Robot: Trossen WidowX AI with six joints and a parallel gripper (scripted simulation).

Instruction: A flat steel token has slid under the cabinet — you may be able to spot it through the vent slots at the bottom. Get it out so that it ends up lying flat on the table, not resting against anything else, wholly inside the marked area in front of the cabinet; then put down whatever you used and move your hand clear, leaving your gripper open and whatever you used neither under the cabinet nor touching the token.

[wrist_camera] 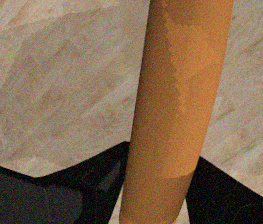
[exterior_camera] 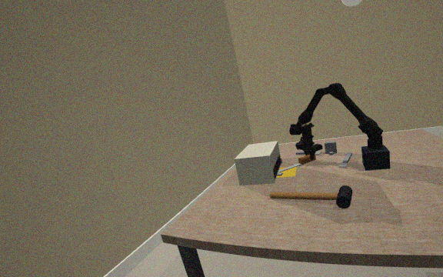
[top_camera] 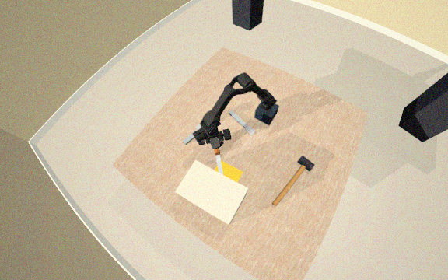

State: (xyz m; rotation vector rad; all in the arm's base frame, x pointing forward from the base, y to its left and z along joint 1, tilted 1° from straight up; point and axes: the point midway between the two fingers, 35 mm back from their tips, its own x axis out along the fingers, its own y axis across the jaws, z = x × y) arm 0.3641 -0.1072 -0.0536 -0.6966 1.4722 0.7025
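My gripper tip is now 12 cm past the tiny cube and 10 cm to the left of it. Round my gripper tip: grey t-shaped tool: 2 cm ahead, 14 cm to the right; grey flat tool: 21 cm behind, 5 cm to the left; grey block: 11 cm behind, 14 cm to the right, 3 cm above.
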